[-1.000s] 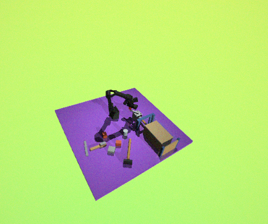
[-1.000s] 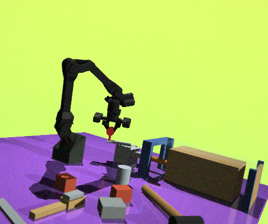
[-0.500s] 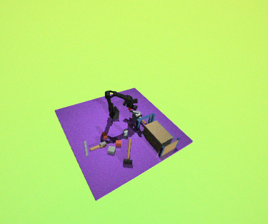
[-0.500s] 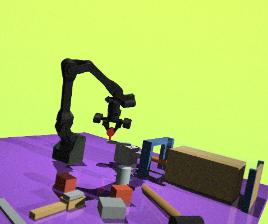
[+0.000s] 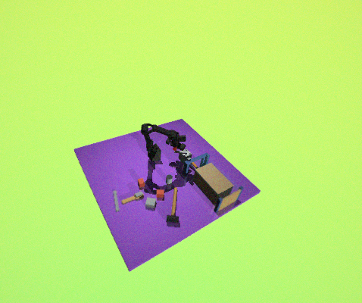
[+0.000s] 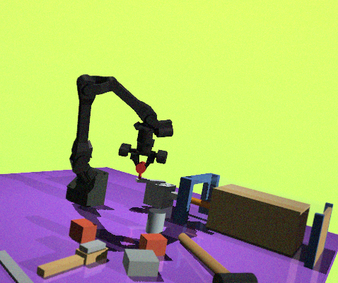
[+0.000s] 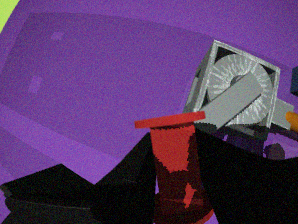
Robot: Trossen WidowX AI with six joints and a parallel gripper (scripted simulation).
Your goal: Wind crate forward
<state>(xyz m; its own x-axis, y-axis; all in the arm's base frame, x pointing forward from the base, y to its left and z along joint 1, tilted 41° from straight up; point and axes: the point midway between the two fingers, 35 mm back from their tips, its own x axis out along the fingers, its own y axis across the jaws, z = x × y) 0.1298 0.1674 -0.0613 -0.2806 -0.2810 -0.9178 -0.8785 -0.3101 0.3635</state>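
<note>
The grey winch is 100 mm below my gripper tip, 60 mm to the left of it and 50 mm ahead of it. From my gripper tip the other things lie so: red knob: 10 mm to the right, 10 mm ahead; grey block: 470 mm to the right, 360 mm ahead, 120 mm below; winch handle: 30 mm below, 30 mm ahead, 20 mm to the left.
</note>
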